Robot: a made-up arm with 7 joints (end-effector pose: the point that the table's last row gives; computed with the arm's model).
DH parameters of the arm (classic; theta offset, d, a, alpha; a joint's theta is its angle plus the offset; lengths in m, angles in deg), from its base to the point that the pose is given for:
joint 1: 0 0.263 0 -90
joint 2: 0 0 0 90
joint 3: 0 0.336 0.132 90
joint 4: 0 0 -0.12 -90
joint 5: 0 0.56 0 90
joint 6: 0 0 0.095 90
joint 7: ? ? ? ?
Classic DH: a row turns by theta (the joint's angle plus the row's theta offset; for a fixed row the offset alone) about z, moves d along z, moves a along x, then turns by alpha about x.
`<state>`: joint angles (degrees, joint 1 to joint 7).
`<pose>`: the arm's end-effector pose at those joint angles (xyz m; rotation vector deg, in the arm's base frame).
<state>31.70 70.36 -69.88 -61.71 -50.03 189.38 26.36</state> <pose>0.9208 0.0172 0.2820 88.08 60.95 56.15</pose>
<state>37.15 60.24 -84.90 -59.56 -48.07 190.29 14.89</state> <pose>0.8786 0.0390 0.5451 65.83 57.54 56.52</pose>
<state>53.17 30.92 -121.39 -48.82 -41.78 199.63 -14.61</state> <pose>0.4738 0.0019 1.0528 23.25 36.81 48.65</pose>
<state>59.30 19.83 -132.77 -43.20 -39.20 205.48 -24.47</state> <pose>0.3038 -0.0657 1.1226 13.30 29.44 42.92</pose>
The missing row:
joint 7: 0 0 0 0
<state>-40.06 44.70 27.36 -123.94 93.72 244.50 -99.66</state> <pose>0.5380 -0.1449 0.0004 131.52 -27.75 -3.65</pose>
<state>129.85 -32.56 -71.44 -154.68 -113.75 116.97 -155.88</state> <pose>0.1784 0.5071 0.1979 -110.69 69.92 -49.80</pose>
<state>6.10 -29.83 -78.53 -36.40 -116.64 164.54 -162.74</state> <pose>-0.2403 -0.4191 1.0849 50.39 47.65 -153.82</pose>
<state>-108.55 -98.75 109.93 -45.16 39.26 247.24 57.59</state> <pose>0.5690 0.6001 0.0448 -57.42 -34.76 -87.37</pose>
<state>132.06 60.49 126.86 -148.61 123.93 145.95 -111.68</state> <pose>-0.1647 -0.4927 0.4142 45.01 -81.02 144.45</pose>
